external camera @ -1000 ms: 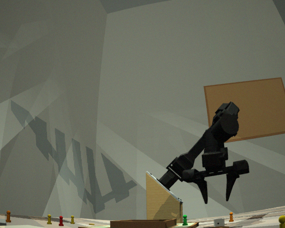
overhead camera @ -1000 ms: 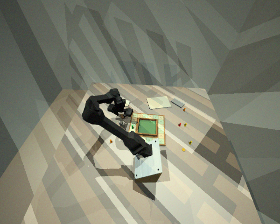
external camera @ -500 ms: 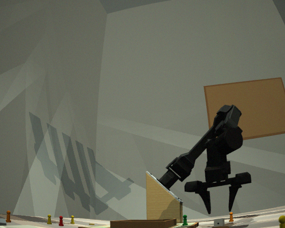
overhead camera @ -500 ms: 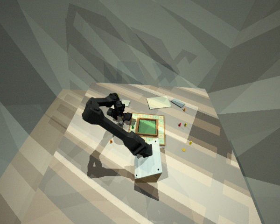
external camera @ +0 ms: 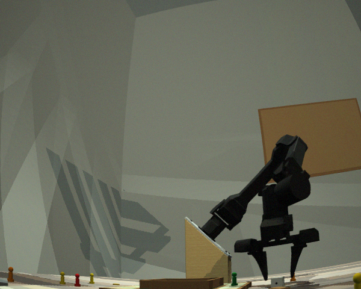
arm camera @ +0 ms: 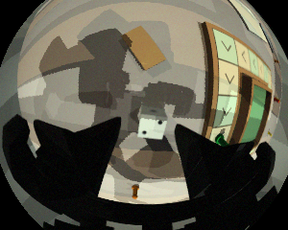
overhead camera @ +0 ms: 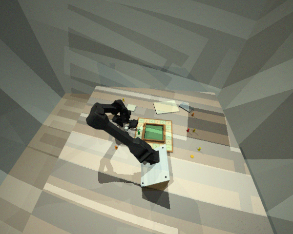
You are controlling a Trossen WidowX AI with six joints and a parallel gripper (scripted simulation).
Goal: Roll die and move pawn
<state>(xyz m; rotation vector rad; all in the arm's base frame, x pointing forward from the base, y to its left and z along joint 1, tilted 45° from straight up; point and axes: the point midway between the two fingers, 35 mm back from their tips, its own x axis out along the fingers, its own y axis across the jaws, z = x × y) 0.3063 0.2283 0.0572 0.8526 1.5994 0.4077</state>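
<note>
Right now the white die is 1 cm below my gripper tip. Also, from my gripper tip: green dice tray: 4 cm behind, 22 cm to the right, 1 cm below; then green pawn: 5 cm behind, 10 cm to the right, 1 cm above; then pale sheet: 26 cm ahead, 34 cm to the right, 2 cm below.
</note>
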